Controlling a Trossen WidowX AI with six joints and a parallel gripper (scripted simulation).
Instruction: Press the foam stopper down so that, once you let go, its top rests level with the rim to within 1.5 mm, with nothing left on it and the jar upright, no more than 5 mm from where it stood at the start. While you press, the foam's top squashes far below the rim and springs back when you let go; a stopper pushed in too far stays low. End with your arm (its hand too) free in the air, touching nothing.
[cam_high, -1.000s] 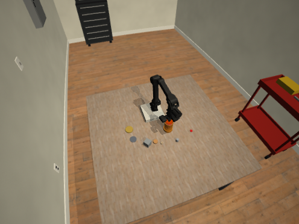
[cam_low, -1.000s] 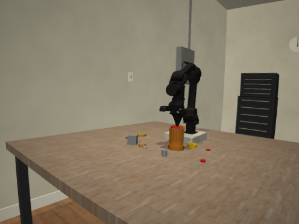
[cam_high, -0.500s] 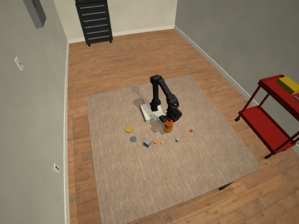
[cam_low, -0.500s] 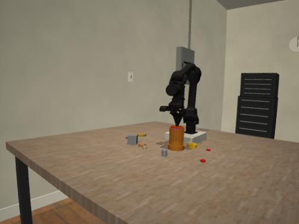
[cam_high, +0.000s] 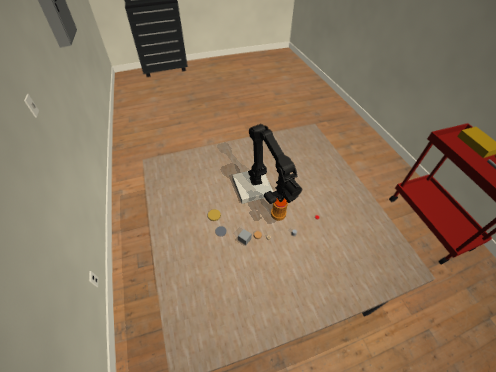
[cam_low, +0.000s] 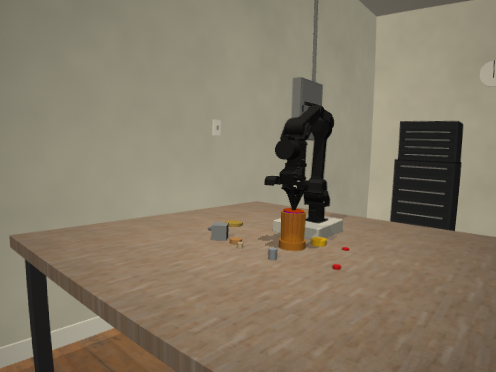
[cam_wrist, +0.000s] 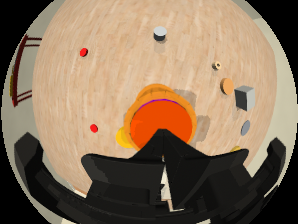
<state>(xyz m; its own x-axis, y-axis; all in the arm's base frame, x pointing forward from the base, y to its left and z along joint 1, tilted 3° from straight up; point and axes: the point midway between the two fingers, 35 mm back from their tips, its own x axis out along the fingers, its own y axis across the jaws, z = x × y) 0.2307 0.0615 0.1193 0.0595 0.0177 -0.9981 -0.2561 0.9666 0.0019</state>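
The orange foam stopper is 4 cm below my hand. From my hand the other things lie so: small tan disc: 10 cm ahead, 15 cm to the right, 15 cm below; yellow disc: 9 cm behind, 4 cm to the left, 14 cm below; small grey cylinder: 14 cm ahead, 4 cm to the left, 14 cm below.
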